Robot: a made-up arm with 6 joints. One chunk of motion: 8 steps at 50 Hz.
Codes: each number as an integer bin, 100 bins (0 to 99) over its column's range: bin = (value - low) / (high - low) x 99, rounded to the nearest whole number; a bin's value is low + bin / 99 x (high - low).
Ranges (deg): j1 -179.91..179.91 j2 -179.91..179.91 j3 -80..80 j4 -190.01..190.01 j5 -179.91..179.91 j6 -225.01..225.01
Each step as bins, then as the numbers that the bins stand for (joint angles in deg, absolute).
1 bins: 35 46 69 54 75 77
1 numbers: -52.70 -12.72 31.52 17.27 92.68 125.01
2 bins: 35 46 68 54 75 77
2 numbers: -52.70 -12.72 29.90 17.27 92.68 125.01
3 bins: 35 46 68 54 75 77
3 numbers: -52.70 -12.72 29.90 17.27 92.68 125.01
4 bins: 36 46 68 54 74 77
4 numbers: -49.07 -12.72 29.90 17.27 89.05 125.01
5 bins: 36 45 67 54 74 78
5 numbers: -49.07 -16.36 28.28 17.27 89.05 129.55
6 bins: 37 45 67 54 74 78
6 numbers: -45.43 -16.36 28.28 17.27 89.05 129.55
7 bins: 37 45 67 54 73 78
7 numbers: -45.43 -16.36 28.28 17.27 85.41 129.55
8 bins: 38 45 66 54 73 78
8 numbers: -41.80 -16.36 26.67 17.27 85.41 129.55
